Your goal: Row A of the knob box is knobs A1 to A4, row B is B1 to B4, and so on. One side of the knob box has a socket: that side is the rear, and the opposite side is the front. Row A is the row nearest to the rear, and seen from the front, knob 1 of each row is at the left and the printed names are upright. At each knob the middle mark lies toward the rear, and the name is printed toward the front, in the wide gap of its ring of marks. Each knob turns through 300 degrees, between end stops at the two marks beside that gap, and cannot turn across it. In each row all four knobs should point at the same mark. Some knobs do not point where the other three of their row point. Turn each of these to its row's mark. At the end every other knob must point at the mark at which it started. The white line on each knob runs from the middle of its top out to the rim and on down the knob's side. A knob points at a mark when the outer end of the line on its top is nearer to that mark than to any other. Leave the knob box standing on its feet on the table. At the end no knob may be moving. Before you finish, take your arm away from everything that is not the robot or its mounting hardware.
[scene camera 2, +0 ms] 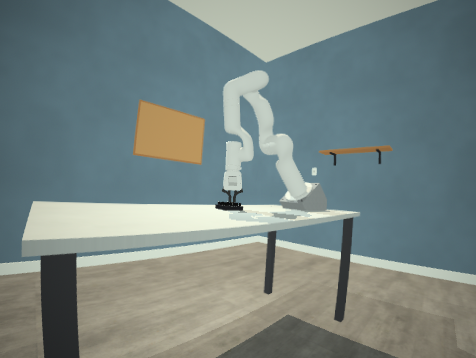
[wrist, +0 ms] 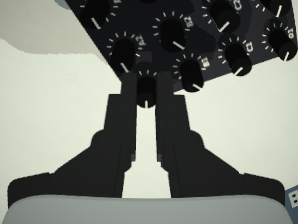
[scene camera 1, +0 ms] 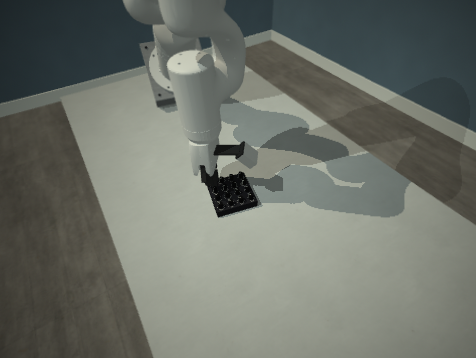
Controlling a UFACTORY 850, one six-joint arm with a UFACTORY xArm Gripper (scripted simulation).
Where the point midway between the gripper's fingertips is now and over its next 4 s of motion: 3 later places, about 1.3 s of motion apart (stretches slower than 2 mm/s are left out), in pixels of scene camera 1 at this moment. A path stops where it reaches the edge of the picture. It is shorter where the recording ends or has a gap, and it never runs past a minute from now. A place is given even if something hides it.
My gripper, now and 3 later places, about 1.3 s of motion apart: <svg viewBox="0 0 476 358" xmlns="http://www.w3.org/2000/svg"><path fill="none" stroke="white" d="M212 182L210 173L233 170L233 180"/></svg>
